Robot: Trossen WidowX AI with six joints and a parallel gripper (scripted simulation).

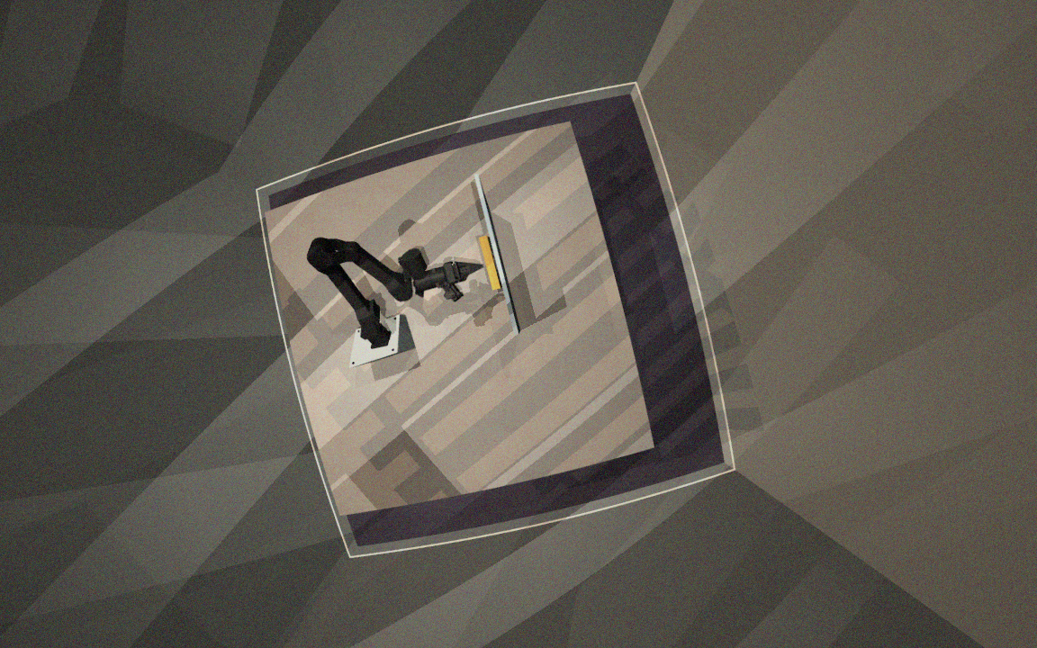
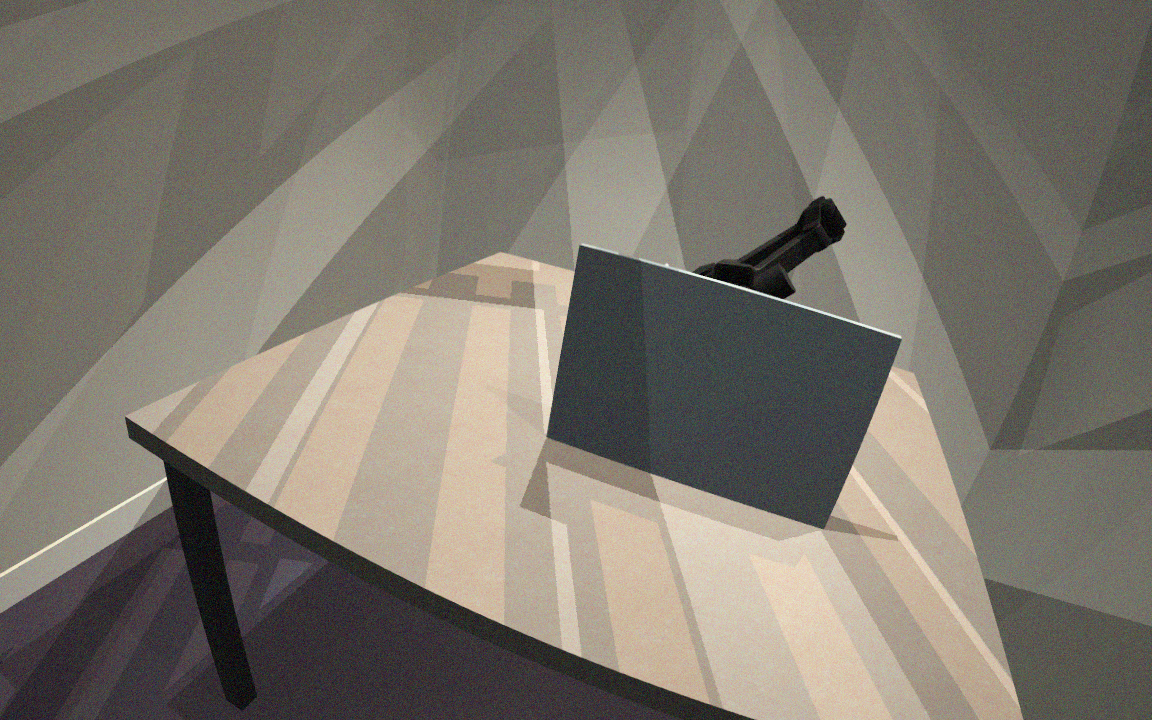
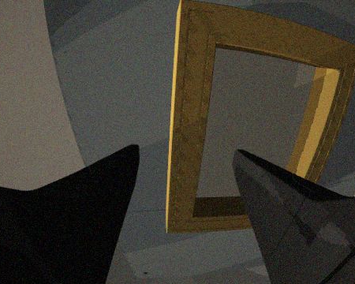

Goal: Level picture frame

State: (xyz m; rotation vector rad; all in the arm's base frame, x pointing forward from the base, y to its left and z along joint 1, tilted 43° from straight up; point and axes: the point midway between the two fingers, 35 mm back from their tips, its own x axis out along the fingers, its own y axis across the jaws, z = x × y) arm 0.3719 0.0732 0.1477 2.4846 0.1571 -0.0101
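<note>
Right now my gripper tip is 3 cm short of the yellow picture frame, 1 cm to the right of it and 5 cm above it. Also, from my gripper tip: grey-blue wall panel: 4 cm ahead, 1 cm to the left, 7 cm below.
</note>
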